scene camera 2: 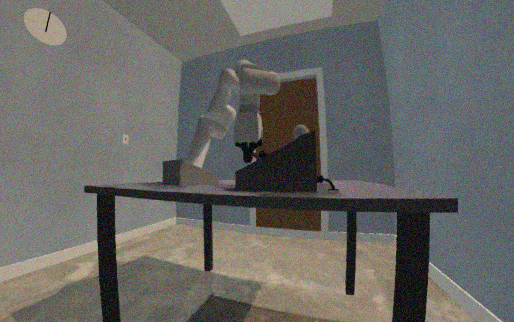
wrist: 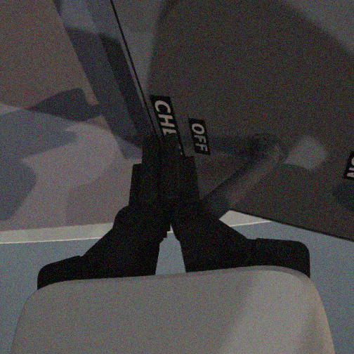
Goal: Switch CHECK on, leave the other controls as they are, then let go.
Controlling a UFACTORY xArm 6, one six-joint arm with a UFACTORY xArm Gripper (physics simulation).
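Frame: origin at the arm's base, x ahead, y left, z up, level; metres.
Seen in the pictures: gripper, fingertip midpoint: point(scene camera 2: 247, 162); arm's base at its link origin: point(scene camera 2: 191, 168).
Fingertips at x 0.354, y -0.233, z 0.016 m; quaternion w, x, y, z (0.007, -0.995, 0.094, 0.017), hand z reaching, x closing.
Offsets run from my fingertips to a thing's top centre. "pt": to the spot under its first point. Level surfaces: height alone.
The dark sloped console point(scene camera 2: 287, 169) point(wrist: 225, 75) stands on the table. In the wrist view the CHECK label point(wrist: 164, 116) is partly covered by the fingertips, with the OFF label point(wrist: 199, 136) beside it. The CHECK lever point(wrist: 247, 172) is a dark rod that slants from its pivot down to the left, its free end close beside the right finger. Whether they touch cannot be told. Part of the ON label point(wrist: 351, 167) shows at the right edge. My gripper point(scene camera 2: 247, 159) point(wrist: 165, 154) is shut and empty, pointing down over the low end of the console.
A pale round thing @(pt 0.184 m ahead, 0.072 m right, 0.091 m up) point(scene camera 2: 300, 131) shows behind the console's high end. A black cable @(pt 0.273 m ahead, 0.039 m right, 0.070 m down) point(scene camera 2: 328, 182) leaves the console's back onto the table @(0.093 m down) point(scene camera 2: 390, 194). The arm's block-shaped base point(scene camera 2: 172, 172) stands on the left of the table.
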